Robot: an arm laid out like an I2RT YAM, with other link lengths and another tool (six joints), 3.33 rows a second.
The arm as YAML. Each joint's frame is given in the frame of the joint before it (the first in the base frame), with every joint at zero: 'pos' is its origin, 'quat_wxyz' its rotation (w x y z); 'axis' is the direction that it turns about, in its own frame. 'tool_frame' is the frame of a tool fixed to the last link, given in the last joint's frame.
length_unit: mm
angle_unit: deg
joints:
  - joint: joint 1
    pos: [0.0, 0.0, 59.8]
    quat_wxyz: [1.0, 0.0, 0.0, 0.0]
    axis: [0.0, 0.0, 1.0]
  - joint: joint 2
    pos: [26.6, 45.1, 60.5]
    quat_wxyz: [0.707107, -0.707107, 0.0, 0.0]
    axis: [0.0, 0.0, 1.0]
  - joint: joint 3
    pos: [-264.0, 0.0, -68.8]
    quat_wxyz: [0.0, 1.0, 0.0, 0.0]
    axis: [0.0, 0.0, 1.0]
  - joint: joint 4
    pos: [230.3, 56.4, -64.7]
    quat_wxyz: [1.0, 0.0, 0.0, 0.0]
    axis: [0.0, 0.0, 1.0]
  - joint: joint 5
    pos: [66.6, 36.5, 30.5]
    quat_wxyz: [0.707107, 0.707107, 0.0, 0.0]
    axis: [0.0, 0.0, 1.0]
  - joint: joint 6
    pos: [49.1, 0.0, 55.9]
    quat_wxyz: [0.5, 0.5, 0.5, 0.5]
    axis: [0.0, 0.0, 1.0]
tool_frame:
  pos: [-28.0, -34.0, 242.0]
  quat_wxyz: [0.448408, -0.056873, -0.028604, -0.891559]
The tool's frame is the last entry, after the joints.
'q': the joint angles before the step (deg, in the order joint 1, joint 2, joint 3, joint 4, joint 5, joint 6). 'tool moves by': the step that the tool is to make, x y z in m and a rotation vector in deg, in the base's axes. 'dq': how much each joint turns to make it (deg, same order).
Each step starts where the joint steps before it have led.
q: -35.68, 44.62, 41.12, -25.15, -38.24, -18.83
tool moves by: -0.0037, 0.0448, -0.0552, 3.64, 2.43, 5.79
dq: 6.66, -0.20, -11.30, 8.65, -0.13, 2.51
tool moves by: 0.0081, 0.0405, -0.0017, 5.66, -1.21, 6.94
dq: 4.42, 5.99, -3.30, 10.90, -5.00, 4.70
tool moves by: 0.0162, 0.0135, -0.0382, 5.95, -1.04, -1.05
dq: 6.29, 10.25, -13.03, 29.64, 3.96, 11.41
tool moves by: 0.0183, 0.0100, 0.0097, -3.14, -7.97, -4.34
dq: 12.45, 8.08, -7.15, 26.06, 16.40, 4.38
